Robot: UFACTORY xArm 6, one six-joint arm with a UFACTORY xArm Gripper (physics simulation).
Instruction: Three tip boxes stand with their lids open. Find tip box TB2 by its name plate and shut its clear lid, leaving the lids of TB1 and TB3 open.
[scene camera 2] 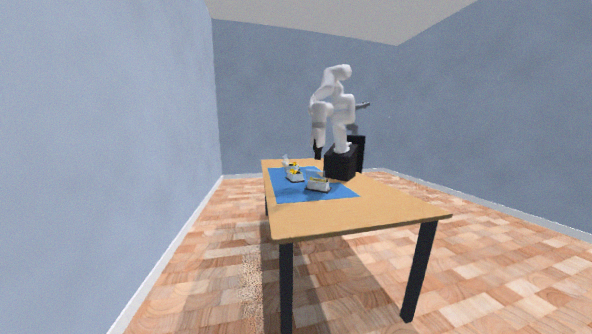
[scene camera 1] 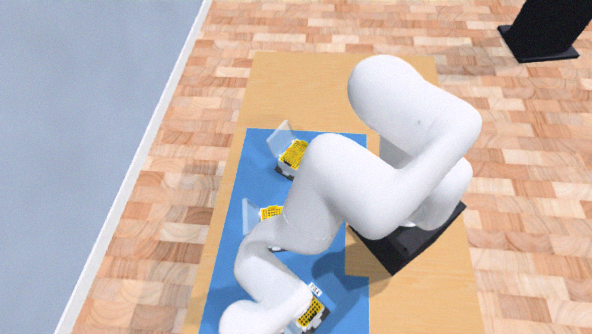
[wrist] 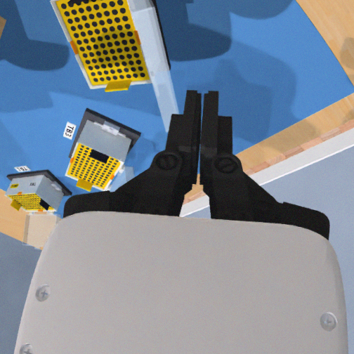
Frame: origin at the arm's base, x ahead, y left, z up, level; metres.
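Seen in the pictures: gripper, between the fingertips: (scene camera 2: pixel 317 159); arm's base, origin of its link: (scene camera 2: pixel 341 149).
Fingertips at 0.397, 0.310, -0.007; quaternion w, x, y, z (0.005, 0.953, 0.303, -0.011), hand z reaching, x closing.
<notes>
Pixels of each thing's top centre, then the offset from my fingertips to it, as dx, dy, dz. Level surfaces: height alone.
- Tip box TB2, centre of its top: (scene camera 1: pixel 302 298) (scene camera 2: pixel 319 178) -0.083, -0.113, -0.153
- TB1, centre of its top: (scene camera 1: pixel 296 151) -0.097, -0.628, -0.145
- blue mat, height of its surface: dz -0.219
- wooden table, height of its surface: dz -0.223
Tip box TB2 (scene camera 1: pixel 311 314) (scene camera 2: pixel 318 185) (wrist: pixel 107 42) has a yellow rack in a white body. Its plate is blurred in scene camera 1. Its clear lid (wrist: pixel 164 95) stands open, seen nearly edge-on in the wrist view. My gripper (scene camera 2: pixel 318 156) (wrist: pixel 202 111) is shut and empty; its tips show beside the lid's outer side in the wrist view, with contact not clear. The arm hides the gripper in scene camera 1. TB3 (scene camera 1: pixel 271 212) (scene camera 2: pixel 295 176) (wrist: pixel 100 150) and TB1 (scene camera 1: pixel 294 154) (wrist: pixel 32 192) stand with clear lids open.
The boxes stand on a blue mat (scene camera 1: pixel 260 185) (scene camera 2: pixel 290 195) on a wooden table (scene camera 1: pixel 300 90) (scene camera 2: pixel 350 212). The arm's black base block (scene camera 2: pixel 340 165) stands beside the mat. The white arm (scene camera 1: pixel 345 195) hangs over TB3 and TB2 in scene camera 1.
</notes>
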